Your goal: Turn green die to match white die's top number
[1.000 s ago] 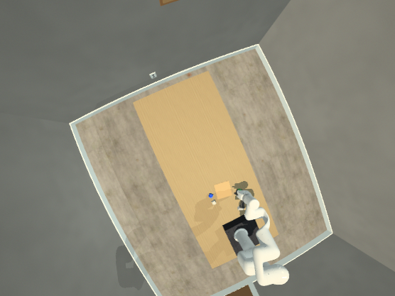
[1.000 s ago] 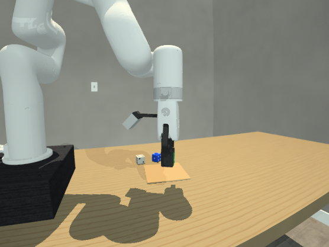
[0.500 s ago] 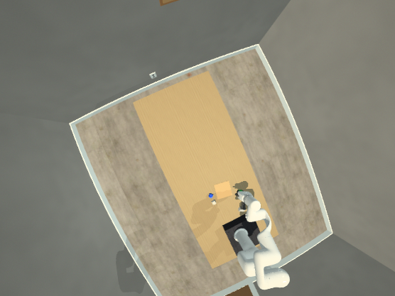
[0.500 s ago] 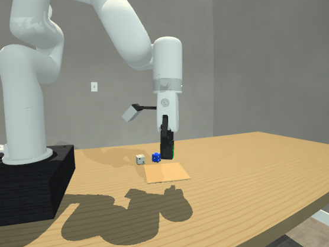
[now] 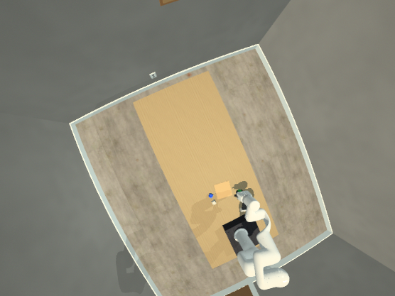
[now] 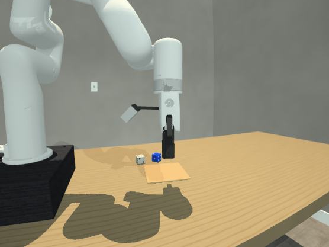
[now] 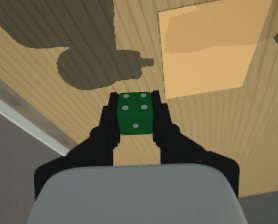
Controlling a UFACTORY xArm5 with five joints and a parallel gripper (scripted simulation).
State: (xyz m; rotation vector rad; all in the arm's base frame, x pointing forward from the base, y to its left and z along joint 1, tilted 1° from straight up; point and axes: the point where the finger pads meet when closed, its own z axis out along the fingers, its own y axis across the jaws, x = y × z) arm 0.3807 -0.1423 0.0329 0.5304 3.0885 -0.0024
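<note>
The tan mat lies 120 mm below my hand, 110 mm to the left of it and 40 mm ahead of it. The rest, counted from my hand: blue die: 230 mm to the left, 110 mm below, 50 mm ahead; green die: 10 mm below; white die: 230 mm to the left, 110 mm below, 20 mm behind.
</note>
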